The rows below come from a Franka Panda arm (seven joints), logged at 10 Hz.
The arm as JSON. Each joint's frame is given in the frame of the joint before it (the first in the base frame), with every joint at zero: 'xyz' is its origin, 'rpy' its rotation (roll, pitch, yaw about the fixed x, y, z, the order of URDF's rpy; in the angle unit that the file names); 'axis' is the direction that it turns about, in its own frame. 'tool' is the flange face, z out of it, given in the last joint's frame.
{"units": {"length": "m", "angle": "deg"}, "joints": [
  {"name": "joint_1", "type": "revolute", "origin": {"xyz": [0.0, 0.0, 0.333], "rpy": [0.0, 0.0, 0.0]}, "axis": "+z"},
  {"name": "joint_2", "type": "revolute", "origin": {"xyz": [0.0, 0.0, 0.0], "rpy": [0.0, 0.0, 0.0]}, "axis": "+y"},
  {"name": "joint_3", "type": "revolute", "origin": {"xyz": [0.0, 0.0, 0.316], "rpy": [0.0, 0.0, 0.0]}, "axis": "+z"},
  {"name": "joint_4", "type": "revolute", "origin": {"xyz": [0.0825, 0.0, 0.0], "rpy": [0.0, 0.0, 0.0]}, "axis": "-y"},
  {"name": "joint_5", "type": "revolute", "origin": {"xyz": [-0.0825, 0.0, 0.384], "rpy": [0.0, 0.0, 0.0]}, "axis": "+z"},
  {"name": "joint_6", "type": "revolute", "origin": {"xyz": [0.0, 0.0, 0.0], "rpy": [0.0, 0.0, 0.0]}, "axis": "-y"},
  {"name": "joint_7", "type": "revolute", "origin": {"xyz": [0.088, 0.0, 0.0], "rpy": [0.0, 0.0, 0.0]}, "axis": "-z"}
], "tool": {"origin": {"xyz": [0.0, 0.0, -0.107], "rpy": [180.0, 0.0, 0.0]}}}
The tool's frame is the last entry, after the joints.
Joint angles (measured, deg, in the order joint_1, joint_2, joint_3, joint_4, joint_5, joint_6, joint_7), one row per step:
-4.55, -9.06, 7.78, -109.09, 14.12, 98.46, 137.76
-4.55, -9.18, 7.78, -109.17, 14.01, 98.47, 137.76
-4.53, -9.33, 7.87, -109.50, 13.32, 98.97, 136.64
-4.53, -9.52, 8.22, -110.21, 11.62, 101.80, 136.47
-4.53, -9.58, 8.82, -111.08, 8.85, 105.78, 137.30
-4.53, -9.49, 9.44, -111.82, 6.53, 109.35, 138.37
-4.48, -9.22, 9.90, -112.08, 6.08, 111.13, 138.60
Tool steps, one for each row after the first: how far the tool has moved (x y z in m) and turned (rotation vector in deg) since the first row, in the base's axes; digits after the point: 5 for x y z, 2 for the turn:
-0.00059, -0.00016, 0.00036, -0.12, -0.06, 0.02
-0.00086, -0.00041, -0.00062, -0.80, -0.63, 1.23
0.00229, -0.00058, -0.00127, -2.55, -3.00, 1.49
0.00740, 0.00016, -0.00253, -5.32, -6.12, 1.18
0.01224, 0.00244, -0.00411, -7.50, -8.84, 0.81
0.01535, 0.00652, -0.00582, -7.87, -10.10, 0.98

